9 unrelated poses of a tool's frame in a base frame.
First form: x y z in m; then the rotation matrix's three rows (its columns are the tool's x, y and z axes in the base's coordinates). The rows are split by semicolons.
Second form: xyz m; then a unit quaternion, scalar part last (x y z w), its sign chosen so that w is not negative. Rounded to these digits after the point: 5 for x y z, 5 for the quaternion.
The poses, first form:
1: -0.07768 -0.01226 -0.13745; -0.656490 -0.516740 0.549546; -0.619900 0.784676 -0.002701; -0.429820 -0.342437 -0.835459
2: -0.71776 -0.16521 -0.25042; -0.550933 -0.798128 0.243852; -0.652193 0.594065 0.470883; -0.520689 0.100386 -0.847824
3: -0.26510 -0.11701 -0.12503; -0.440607 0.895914 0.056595; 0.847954 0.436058 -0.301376; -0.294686 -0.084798 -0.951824
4: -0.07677 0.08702 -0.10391; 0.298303 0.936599 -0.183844; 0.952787 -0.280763 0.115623; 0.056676 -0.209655 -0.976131
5: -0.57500 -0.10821 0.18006; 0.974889 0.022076 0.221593; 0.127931 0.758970 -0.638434; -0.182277 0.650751 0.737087
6: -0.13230 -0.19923 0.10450; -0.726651 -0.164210 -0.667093; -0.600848 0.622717 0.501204; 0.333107 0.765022 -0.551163
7: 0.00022 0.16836 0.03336; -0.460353 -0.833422 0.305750; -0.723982 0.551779 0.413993; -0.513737 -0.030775 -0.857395
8: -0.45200 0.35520 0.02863; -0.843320 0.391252 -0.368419; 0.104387 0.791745 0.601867; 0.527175 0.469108 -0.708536
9: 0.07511 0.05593 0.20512; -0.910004 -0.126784 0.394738; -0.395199 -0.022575 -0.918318; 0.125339 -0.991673 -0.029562
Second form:
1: -0.07768 -0.01226 -0.13745 -0.31396 0.90507 -0.09533 0.27052
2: -0.71776 -0.16521 -0.25042 -0.41917 0.86499 0.16511 0.22097
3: -0.26510 -0.11701 -0.12503 0.51845 0.84091 -0.11481 0.10444
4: -0.07677 0.08702 -0.10391 -0.79925 -0.59099 0.03978 0.10174
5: -0.57500 -0.10821 0.18006 0.34599 0.10839 0.02841 0.93152
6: -0.13230 -0.19923 0.10450 0.22461 -0.85155 -0.37174 0.29364
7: 0.00022 0.16836 0.03336 -0.45969 0.84698 0.11311 0.24188
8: -0.45200 0.35520 0.02863 -0.13553 -0.91428 -0.29285 0.24489
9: 0.07511 0.05593 0.20512 -0.18850 0.69228 -0.68975 0.09729
